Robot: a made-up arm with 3 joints. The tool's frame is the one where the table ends. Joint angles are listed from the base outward.
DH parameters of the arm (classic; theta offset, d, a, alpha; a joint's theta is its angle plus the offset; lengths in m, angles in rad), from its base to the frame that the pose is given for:
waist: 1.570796 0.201 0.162 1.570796
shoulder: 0.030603 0 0.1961 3.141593
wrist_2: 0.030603 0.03 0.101 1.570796
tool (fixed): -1.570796 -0.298 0 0
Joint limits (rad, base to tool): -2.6..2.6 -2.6..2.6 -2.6..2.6
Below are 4 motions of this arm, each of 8 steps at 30 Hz.
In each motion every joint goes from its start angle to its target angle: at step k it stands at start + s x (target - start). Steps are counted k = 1, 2, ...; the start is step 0. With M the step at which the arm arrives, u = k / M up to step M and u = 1 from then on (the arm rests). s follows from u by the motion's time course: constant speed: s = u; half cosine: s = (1 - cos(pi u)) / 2; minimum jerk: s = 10 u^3 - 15 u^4 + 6 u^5.
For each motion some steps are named. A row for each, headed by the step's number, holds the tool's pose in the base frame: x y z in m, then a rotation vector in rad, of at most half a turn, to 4 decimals.
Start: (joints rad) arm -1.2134 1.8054 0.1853
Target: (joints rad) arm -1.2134 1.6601 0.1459
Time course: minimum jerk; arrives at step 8
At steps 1, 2, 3, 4, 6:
1: 0.3679 0.1694 0.5054 1.3974 -0.9698 -0.9247
2: 0.3711 0.1706 0.5033 1.3896 -0.9644 -0.9281
3: 0.3774 0.1730 0.4991 1.3743 -0.9538 -0.9348
4: 0.3856 0.1760 0.4934 1.3543 -0.9399 -0.9433
6: 0.3997 0.1813 0.4826 1.3189 -0.9153 -0.9581

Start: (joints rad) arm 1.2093 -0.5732 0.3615
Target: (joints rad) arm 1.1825 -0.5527 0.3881
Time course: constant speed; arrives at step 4
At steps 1, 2, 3, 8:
1: -0.1511 0.0261 -0.1574 -0.8174 -0.5608 1.1092
2: -0.1510 0.0272 -0.1563 -0.8201 -0.5586 1.1028
3: -0.1509 0.0282 -0.1551 -0.8228 -0.5564 1.0963
8: -0.1508 0.0293 -0.1540 -0.8254 -0.5542 1.0899

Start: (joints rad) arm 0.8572 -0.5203 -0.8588
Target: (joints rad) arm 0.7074 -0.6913 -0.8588
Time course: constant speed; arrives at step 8
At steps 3, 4, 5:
3: -0.3848 0.3311 -0.1616 0.2595 0.1099 0.7959
4: -0.3730 0.3327 -0.1689 0.2399 0.0989 0.7780
5: -0.3612 0.3339 -0.1760 0.2202 0.0884 0.7601

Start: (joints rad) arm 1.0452 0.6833 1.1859
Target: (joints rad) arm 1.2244 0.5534 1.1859
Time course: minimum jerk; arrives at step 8
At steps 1, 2, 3, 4, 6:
1: -0.2358 0.1012 0.0194 -0.4572 -0.2643 1.0249
2: -0.2355 0.0965 0.0184 -0.4660 -0.2742 1.0391
3: -0.2347 0.0873 0.0164 -0.4830 -0.2943 1.0669
4: -0.2331 0.0755 0.0139 -0.5047 -0.3216 1.1028
6: -0.2288 0.0553 0.0100 -0.5413 -0.3726 1.1652

